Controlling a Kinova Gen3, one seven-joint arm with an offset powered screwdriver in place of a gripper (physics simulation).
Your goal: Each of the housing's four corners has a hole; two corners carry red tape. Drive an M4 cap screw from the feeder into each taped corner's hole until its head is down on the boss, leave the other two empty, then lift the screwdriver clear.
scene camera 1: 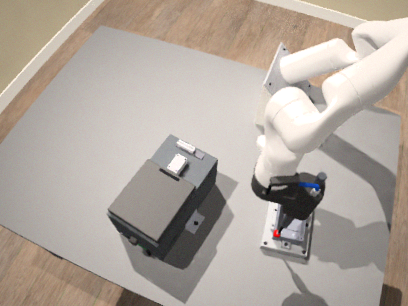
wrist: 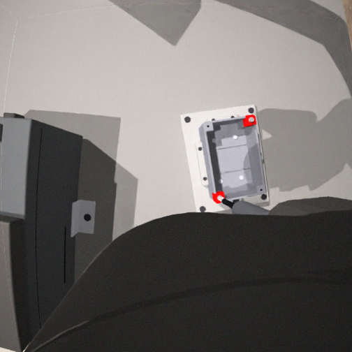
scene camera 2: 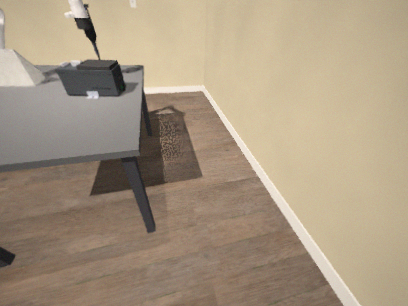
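Seen in the pictures: hand, its tool point: [scene camera 1: 278, 232]; arm's base, origin of its link: [scene camera 1: 288, 70].
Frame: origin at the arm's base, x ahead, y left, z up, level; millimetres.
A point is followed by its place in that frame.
The grey open housing [scene camera 1: 296, 228] @[x 449, y 221, z -117 mm] [wrist: 232, 160] lies on a pale plate [scene camera 1: 270, 240] @[x 514, y 168, z -120 mm] [wrist: 189, 142]. In the wrist view, the far-right red-taped corner [wrist: 246, 123] carries a light, round screw head [wrist: 251, 120]. The screwdriver, my gripper [scene camera 1: 281, 230] @[x 503, y 177, z -68 mm] [scene camera 2: 99, 58] @[x 503, y 177, z -68 mm] [wrist: 223, 200], has its tip at the near-left red-taped corner [scene camera 1: 276, 234] @[x 506, y 174, z -80 mm] [wrist: 216, 195]. A small light spot shows at the tip; whether it is a screw head, and how deep it sits, I cannot tell. The other two corners show dark holes. The screw feeder [scene camera 1: 152, 200] @[x 610, y -135, z 21 mm] [scene camera 2: 92, 81] @[x 571, y -218, z -59 mm] [wrist: 55, 200] is a dark box.
The feeder stands beside the housing, with a mounting tab [scene camera 1: 195, 222] @[x 558, y -45, z -143 mm] [wrist: 84, 217] low on its side. The arm [scene camera 1: 300, 120] @[x 525, y 112, z 405 mm] reaches over the grey table [scene camera 1: 110, 100] @[x 302, y -539, z -147 mm] [scene camera 2: 75, 125] @[x 577, y -553, z -148 mm] from its slanted base mount [scene camera 1: 272, 75] @[x 91, y -30, z 40 mm]. The tool's black body fills the bottom of the wrist view.
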